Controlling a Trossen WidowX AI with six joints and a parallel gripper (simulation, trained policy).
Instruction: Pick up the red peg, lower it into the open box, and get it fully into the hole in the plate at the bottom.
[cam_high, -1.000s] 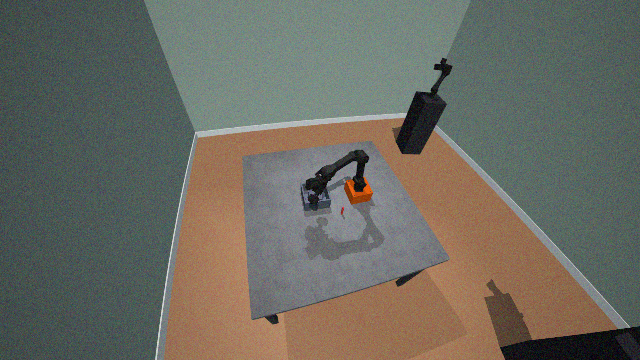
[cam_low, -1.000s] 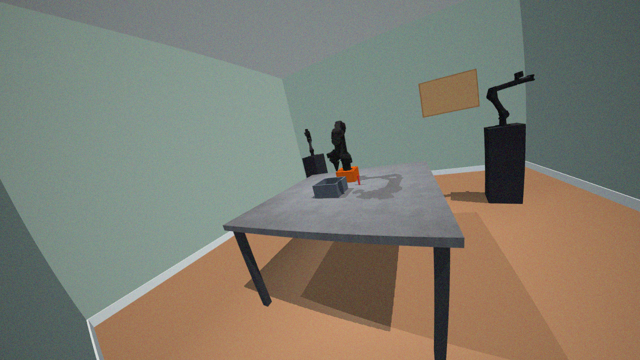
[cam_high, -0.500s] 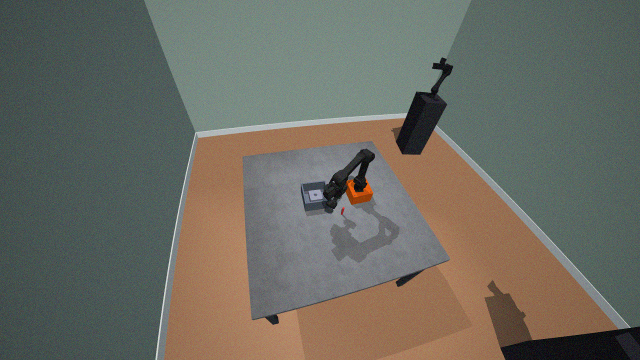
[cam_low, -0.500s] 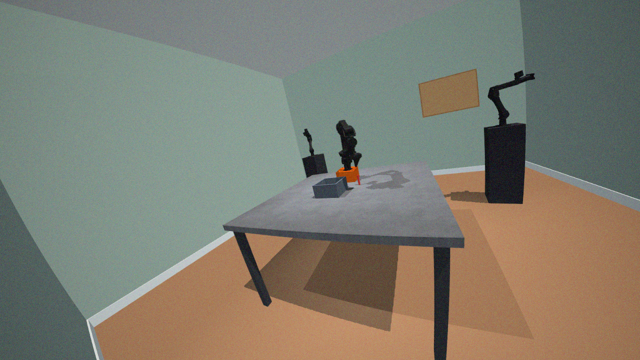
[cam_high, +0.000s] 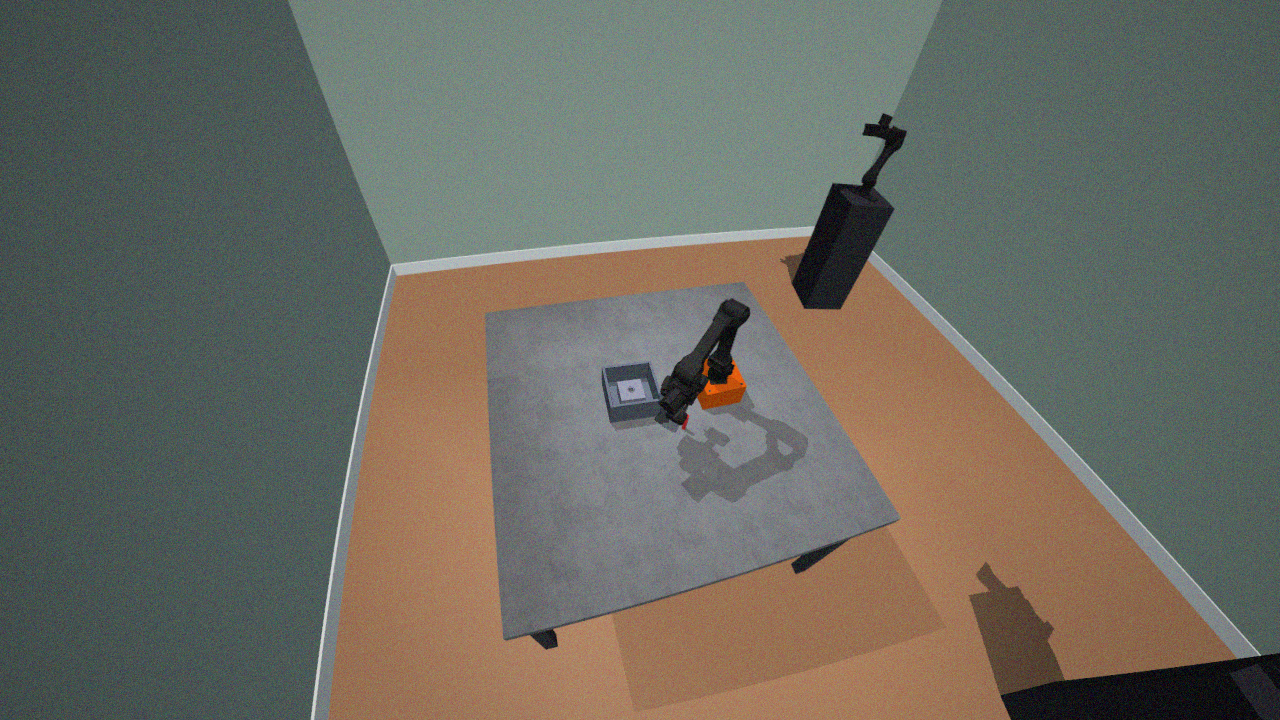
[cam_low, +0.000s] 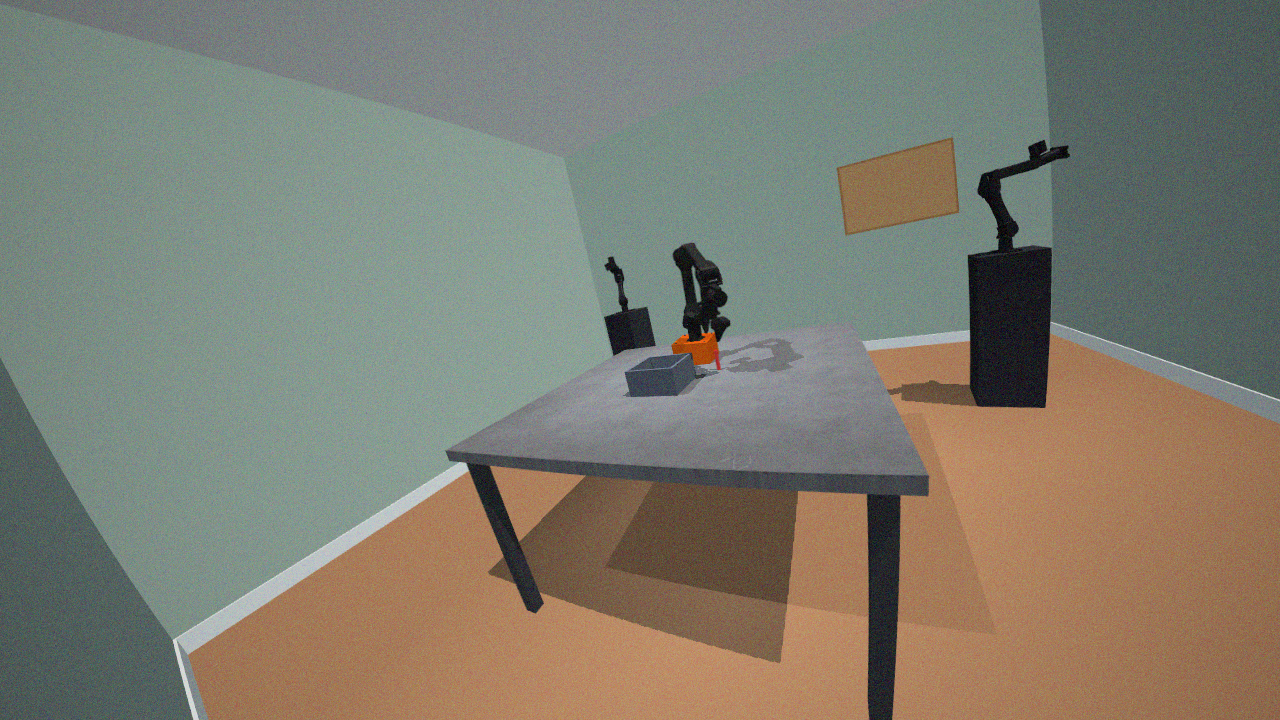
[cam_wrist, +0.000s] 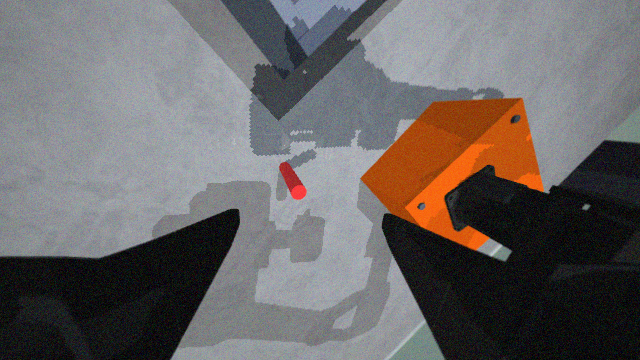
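My gripper tip is 90 mm above the small red peg and 10 mm past it. Round my gripper tip: pale plate: 180 mm ahead, 140 mm to the right, 90 mm below; grey box: 180 mm ahead, 140 mm to the right, 110 mm below.
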